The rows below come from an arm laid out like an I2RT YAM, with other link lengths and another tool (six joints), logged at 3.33 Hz.
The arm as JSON. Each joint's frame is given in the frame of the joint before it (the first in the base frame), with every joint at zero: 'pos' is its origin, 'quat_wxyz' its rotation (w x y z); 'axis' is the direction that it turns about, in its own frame. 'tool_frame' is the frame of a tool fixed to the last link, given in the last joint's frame.
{
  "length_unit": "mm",
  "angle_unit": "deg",
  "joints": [
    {
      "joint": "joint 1",
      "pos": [
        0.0,
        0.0,
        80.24
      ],
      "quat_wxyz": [
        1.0,
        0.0,
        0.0,
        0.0
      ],
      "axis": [
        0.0,
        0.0,
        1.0
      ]
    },
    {
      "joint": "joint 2",
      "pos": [
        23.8,
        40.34,
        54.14
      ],
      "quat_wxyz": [
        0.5,
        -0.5,
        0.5,
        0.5
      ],
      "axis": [
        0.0,
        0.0,
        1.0
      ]
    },
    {
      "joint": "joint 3",
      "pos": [
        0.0,
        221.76,
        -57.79
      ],
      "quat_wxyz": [
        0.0,
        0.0,
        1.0,
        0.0
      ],
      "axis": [
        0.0,
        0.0,
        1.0
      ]
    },
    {
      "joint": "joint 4",
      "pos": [
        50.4,
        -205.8,
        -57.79
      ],
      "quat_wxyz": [
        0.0,
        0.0,
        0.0,
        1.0
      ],
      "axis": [
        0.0,
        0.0,
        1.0
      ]
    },
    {
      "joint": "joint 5",
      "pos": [
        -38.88,
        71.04,
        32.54
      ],
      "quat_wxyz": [
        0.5,
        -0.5,
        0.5,
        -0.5
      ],
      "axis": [
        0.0,
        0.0,
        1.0
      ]
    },
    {
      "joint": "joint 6",
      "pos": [
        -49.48,
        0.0,
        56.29
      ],
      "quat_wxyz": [
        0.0,
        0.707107,
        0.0,
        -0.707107
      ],
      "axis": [
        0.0,
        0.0,
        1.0
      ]
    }
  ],
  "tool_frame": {
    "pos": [
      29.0,
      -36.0,
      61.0
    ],
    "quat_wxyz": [
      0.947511,
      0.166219,
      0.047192,
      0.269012
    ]
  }
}
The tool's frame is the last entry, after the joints.
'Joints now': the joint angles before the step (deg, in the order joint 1, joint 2, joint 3, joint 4, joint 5, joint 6). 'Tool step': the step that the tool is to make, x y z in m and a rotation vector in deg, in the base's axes. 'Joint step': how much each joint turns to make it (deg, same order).
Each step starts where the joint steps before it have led.
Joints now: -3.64, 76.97, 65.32, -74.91, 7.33, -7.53
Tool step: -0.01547, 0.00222, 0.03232, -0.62, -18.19, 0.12
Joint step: 0.07, -18.49, -6.36, 6.05, -0.52, 0.06
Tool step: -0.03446, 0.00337, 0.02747, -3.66, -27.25, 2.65
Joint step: 0.02, -30.12, -12.85, 10.55, 0.06, -3.27
